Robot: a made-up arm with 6 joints.
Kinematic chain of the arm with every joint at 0, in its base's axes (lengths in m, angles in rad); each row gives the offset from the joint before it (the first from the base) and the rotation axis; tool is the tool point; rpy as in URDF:
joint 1: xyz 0 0 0.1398 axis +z
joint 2: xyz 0 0 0 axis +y
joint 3: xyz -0.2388 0 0.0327 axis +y
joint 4: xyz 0.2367 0 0.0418 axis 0.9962 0 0.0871
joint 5: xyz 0 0 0 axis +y
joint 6: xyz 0.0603 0 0.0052 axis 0.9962 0 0.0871
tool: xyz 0 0 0 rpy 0 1.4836 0
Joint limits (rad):
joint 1: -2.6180..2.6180
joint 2: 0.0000..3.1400
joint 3: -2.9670..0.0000
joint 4: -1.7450..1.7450
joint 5: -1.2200..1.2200
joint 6: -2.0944..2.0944
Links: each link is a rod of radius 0.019 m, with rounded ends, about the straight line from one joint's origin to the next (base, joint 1, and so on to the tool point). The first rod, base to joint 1, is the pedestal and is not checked.
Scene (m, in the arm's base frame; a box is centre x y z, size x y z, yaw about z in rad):
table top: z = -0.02
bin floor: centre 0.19 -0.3 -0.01 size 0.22 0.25 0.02 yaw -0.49
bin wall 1: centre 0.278 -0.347 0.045 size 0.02 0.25 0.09 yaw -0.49
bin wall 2: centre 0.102 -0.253 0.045 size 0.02 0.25 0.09 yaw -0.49
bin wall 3: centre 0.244 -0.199 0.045 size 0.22 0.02 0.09 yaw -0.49
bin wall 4: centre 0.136 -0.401 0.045 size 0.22 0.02 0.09 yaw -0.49
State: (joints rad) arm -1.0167 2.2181 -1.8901 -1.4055 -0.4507 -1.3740
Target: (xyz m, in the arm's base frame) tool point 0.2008 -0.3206 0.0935
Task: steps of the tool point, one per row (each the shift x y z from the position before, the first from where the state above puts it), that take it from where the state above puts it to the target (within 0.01 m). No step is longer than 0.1 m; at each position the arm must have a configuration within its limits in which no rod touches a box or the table.
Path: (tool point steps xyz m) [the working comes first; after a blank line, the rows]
Joints at the target: -1.0846 2.2428 -1.2654 -1.4686 -0.4799 -1.3740
Straight joint move there: clear.

1: -0.0160 0.0079 -0.0632
2: -0.0219 0.0197 -0.0581
3: -0.0262 0.0307 -0.0503

